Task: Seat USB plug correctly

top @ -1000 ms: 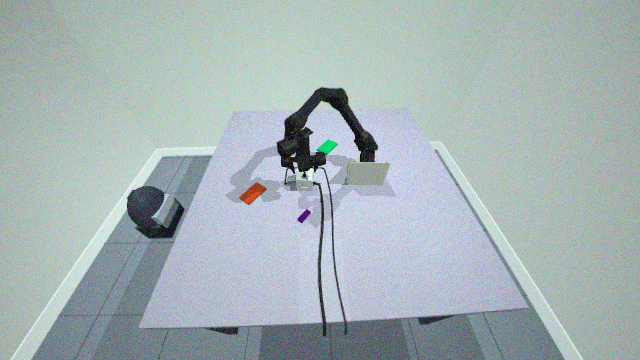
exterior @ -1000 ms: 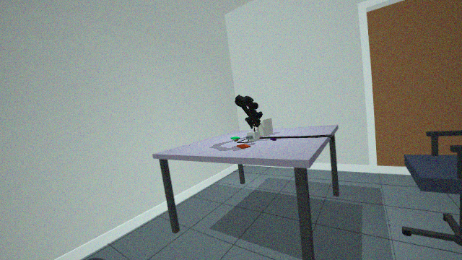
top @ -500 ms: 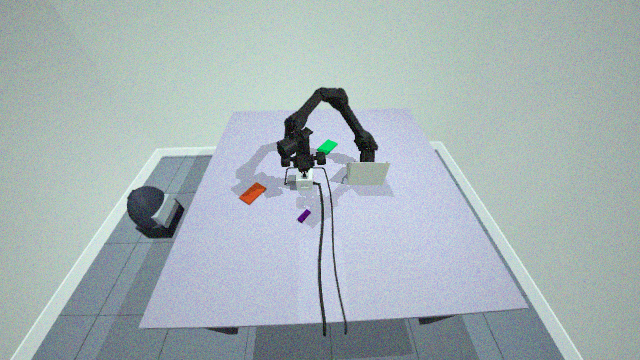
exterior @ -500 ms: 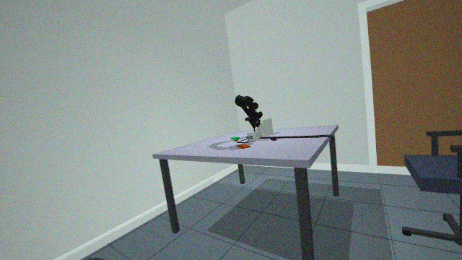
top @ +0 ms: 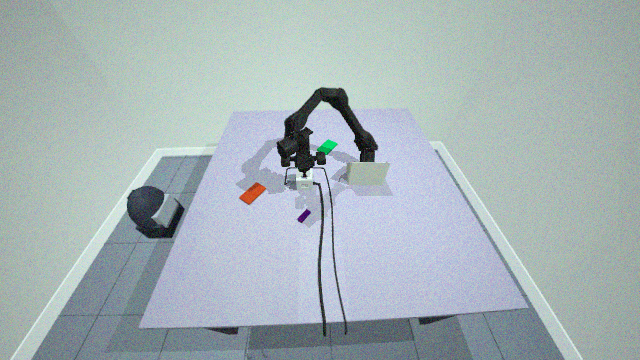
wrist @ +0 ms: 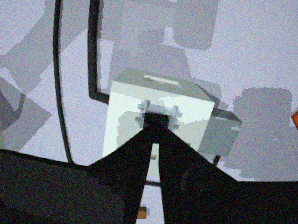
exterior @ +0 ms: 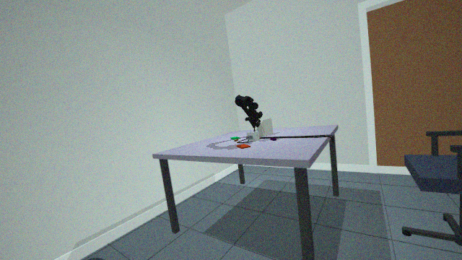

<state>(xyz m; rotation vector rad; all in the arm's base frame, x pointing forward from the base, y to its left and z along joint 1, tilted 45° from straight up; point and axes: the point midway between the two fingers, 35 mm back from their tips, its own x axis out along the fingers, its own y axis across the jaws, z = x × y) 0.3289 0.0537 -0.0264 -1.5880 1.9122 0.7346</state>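
Right now the socket plate is 40 mm below my gripper tip. The rest, counted from my gripper tip: purple block 20 mm ahead, 160 mm to the left, 100 mm below; then dark USB plug 20 mm below; then brown piece 30 mm behind, 210 mm to the right, 100 mm below.
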